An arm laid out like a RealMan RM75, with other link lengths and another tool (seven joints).
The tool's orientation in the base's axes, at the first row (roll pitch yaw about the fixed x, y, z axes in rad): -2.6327, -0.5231, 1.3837
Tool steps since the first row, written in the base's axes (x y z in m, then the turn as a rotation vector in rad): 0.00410, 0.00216, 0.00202, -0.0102, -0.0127, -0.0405; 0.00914, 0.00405, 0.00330, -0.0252, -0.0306, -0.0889; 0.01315, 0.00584, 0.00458, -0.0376, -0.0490, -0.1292; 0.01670, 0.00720, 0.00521, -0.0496, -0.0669, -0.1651; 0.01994, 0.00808, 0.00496, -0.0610, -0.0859, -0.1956; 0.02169, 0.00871, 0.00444, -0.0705, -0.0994, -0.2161; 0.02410, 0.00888, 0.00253, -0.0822, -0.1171, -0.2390; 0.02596, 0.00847, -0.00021, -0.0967, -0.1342, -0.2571; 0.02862, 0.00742, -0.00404, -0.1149, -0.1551, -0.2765; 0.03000, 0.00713, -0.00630, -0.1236, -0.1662, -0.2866; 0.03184, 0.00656, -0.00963, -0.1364, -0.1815, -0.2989; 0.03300, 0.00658, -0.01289, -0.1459, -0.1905, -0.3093
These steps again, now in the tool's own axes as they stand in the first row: 0.00351, 0.00302, -0.00204, -0.0327, 0.0069, 0.0281; 0.00657, 0.00717, -0.00403, -0.0745, 0.0124, 0.0614; 0.00938, 0.01039, -0.00566, -0.1123, 0.0168, 0.0872; 0.01142, 0.01344, -0.00684, -0.1474, 0.0197, 0.1099; 0.01257, 0.01654, -0.00748, -0.1807, 0.0209, 0.1276; 0.01313, 0.01839, -0.00746, -0.2039, 0.0199, 0.1399; 0.01271, 0.02138, -0.00688, -0.2323, 0.0176, 0.1527; 0.01129, 0.02419, -0.00576, -0.2582, 0.0109, 0.1633; 0.00891, 0.02813, -0.00447, -0.2887, 0.0010, 0.1743; 0.00776, 0.03031, -0.00346, -0.3046, -0.0034, 0.1796; 0.00590, 0.03333, -0.00197, -0.3258, -0.0110, 0.1861; 0.00448, 0.03575, 0.00005, -0.3402, -0.0159, 0.1931
